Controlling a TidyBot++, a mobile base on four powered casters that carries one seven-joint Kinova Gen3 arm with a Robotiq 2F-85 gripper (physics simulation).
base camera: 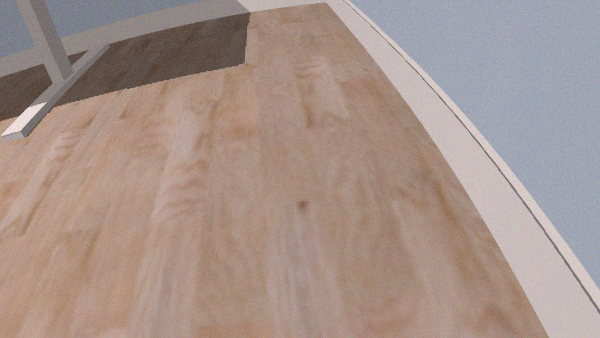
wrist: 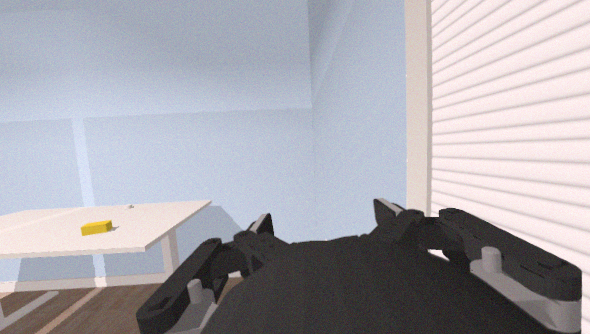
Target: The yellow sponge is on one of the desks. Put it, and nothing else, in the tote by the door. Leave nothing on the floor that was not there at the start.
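Places are measured from the arm's base along level axes (x ahead, y left, z up), in centimetres.
Pixels of known places: gripper, fingertip midpoint: [wrist: 322, 217].
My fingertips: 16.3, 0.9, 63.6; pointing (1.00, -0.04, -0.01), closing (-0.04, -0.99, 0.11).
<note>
Ahead of a thing's pixels: the offset from my fingertips to its top centre, as dx, dy, dz. "spot": to the spot under its first point. Level surfaces: height alone.
The yellow sponge @[+71.8, +109.6, -26.7] [wrist: 97, 227] lies on a white desk @[dz -31.2] [wrist: 130, 240] at the left of the wrist view, near the desk's front edge and right-hand end. My gripper [wrist: 322, 217] is open, with its two fingers wide apart and wall showing between them. It is to the right of the desk and well short of the sponge. The tote and the door do not show in either view.
A small light object @[+115.0, +134.4, -28.8] [wrist: 130, 206] lies at the desk's far edge. A desk leg and foot @[spot: +64.1, +82.6, -100.7] [base camera: 25, 120] stand on the wooden floor at the upper left of the base view. A wall with a white baseboard [base camera: 465, 145] runs along the right. A window with blinds @[spot: +8.1, -24.2, +8.7] [wrist: 510, 115] is at the right.
</note>
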